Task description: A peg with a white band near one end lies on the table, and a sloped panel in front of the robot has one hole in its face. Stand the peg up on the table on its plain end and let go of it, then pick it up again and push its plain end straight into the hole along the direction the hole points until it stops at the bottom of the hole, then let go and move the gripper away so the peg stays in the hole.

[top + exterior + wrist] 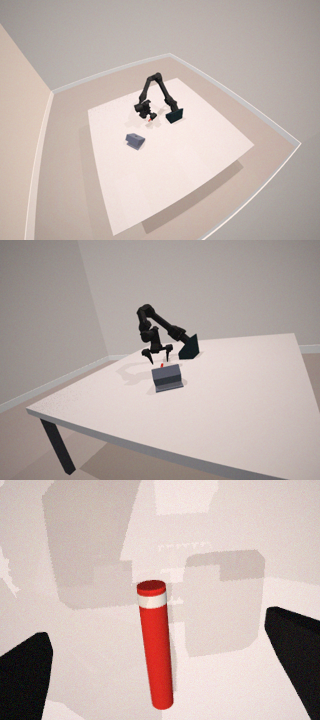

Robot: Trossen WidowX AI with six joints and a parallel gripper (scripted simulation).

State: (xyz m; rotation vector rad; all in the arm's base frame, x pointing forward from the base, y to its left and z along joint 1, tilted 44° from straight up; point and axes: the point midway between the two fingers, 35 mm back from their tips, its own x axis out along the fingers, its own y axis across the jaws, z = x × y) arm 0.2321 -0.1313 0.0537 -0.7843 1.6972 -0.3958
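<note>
Now: the red peg 2 cm behind my gripper tip and 3 cm below it. Round my gripper tip: grey sloped panel: 22 cm ahead, 13 cm to the left.
</note>
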